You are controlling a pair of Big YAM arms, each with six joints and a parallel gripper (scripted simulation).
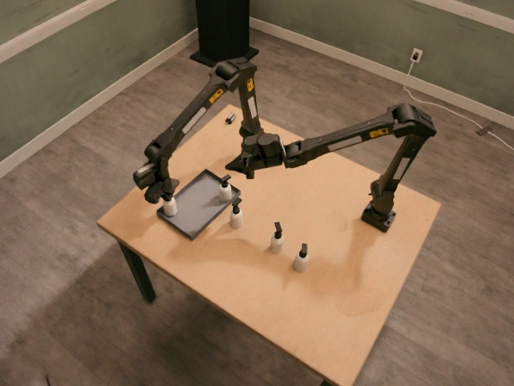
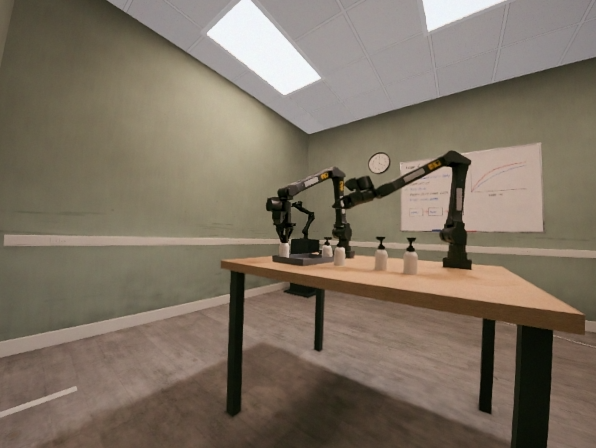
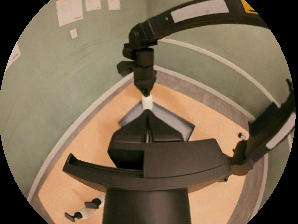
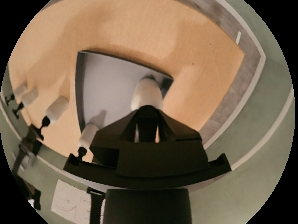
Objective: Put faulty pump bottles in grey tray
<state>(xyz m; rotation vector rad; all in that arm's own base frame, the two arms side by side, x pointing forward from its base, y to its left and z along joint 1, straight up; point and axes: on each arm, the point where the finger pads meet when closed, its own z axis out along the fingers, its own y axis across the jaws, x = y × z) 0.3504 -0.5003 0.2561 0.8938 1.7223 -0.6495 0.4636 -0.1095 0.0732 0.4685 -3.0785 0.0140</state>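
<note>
Now: right hand 10 cm past the grey tray, 9 cm above it and 7 cm to the right of it. The rest, counted from my right hand: small dark object: 59 cm behind, 14 cm to the right, 9 cm below.
</note>
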